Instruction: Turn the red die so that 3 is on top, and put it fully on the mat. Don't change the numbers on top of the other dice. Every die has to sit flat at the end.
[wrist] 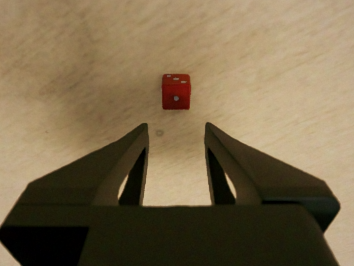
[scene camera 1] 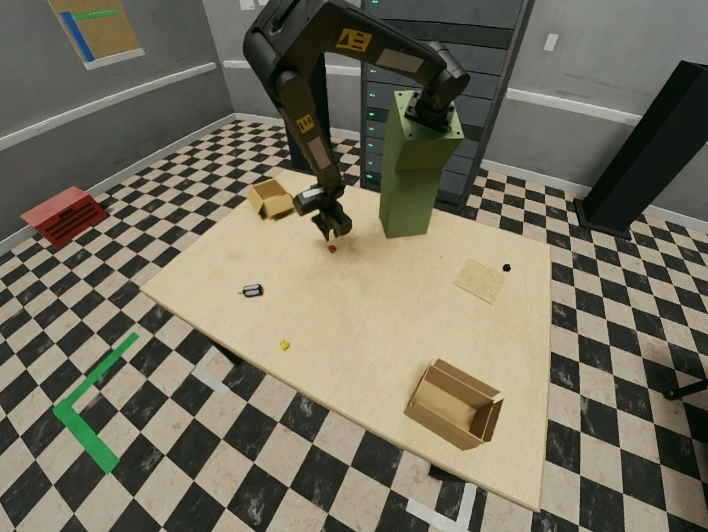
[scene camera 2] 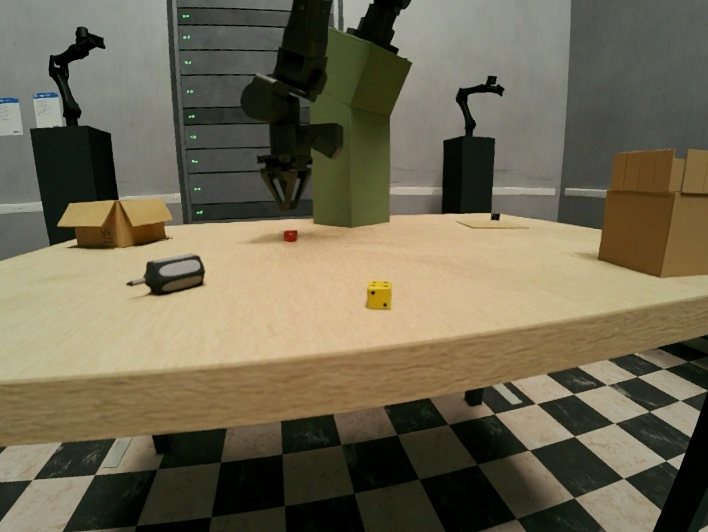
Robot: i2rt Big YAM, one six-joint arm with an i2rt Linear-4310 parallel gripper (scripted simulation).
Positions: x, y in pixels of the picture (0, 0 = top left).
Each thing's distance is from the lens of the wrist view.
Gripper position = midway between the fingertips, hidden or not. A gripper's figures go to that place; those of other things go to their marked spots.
my gripper (wrist: 176, 132): 13 cm
red die (wrist: 176, 88): 16 cm
